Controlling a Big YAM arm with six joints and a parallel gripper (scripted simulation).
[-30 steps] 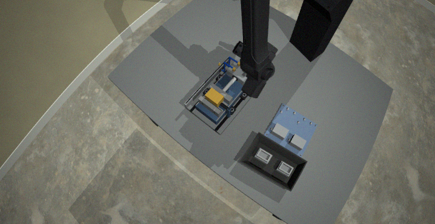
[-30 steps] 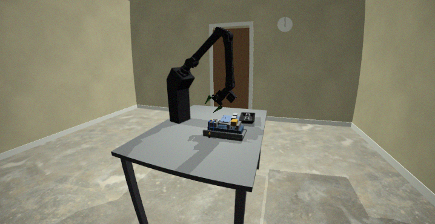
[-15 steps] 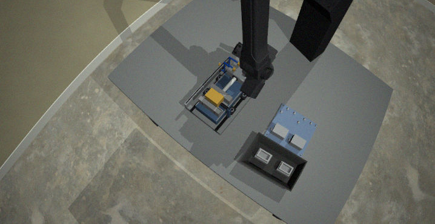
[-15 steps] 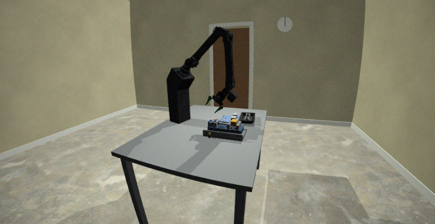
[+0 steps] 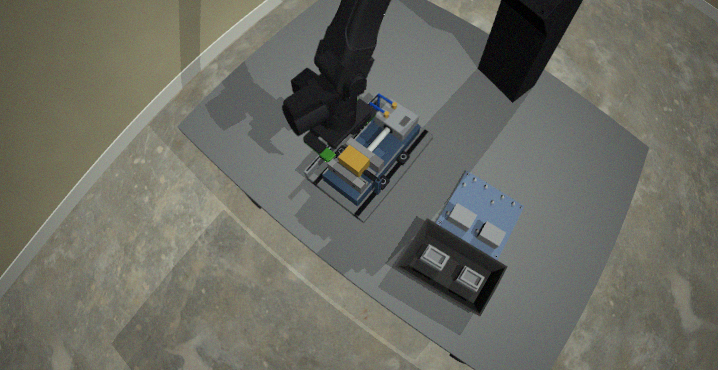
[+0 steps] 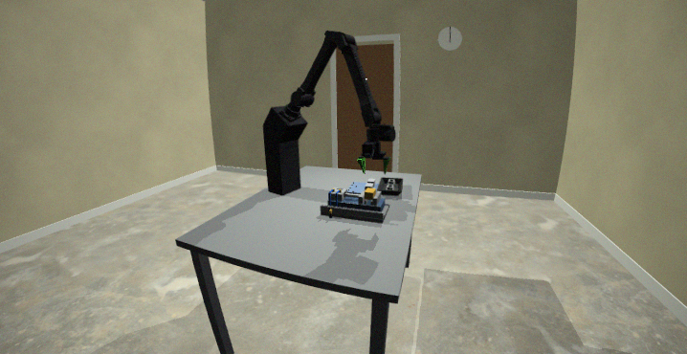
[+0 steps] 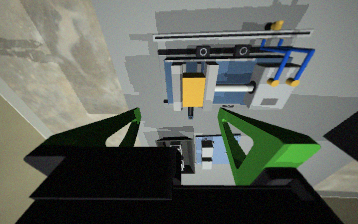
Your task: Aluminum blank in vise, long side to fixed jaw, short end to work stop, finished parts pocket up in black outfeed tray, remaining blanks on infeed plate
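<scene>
My gripper is now 11 cm above the yellow brass blank, 2 cm to the right of it and 2 cm past it. From my hand the other things lie so: moving jaw (13 cm below, 6 cm behind, 2 cm to the left); then fixed jaw (13 cm below, 2 cm to the left, 1 cm ahead); then white rod (13 cm below, 11 cm behind, 2 cm to the left).
</scene>
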